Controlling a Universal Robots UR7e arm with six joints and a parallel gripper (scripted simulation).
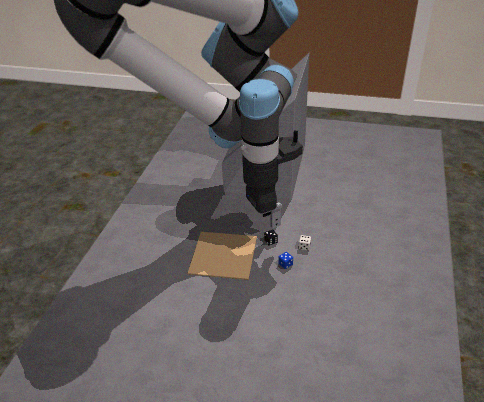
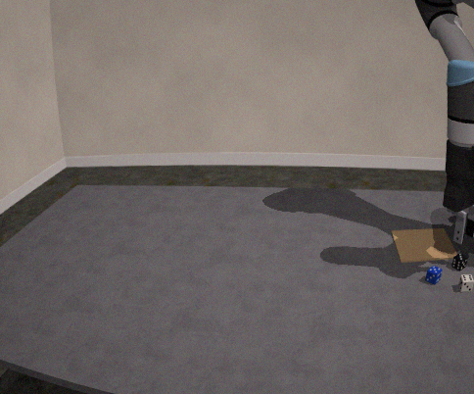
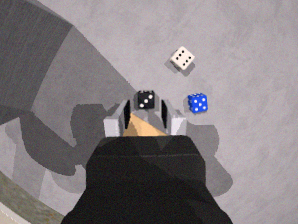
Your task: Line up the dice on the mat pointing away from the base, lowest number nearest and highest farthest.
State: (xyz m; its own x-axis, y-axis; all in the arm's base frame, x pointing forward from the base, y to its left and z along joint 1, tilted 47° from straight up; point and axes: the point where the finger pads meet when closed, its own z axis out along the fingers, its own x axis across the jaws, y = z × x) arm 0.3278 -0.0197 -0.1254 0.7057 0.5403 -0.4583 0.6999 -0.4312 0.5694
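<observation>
Right now my hand is 7 cm above the black die. Also, from my hand: white die 8 cm to the left, 7 cm below; tan mat 8 cm ahead, 9 cm to the right, 8 cm below; blue die 6 cm ahead, 5 cm to the left, 7 cm below.
</observation>
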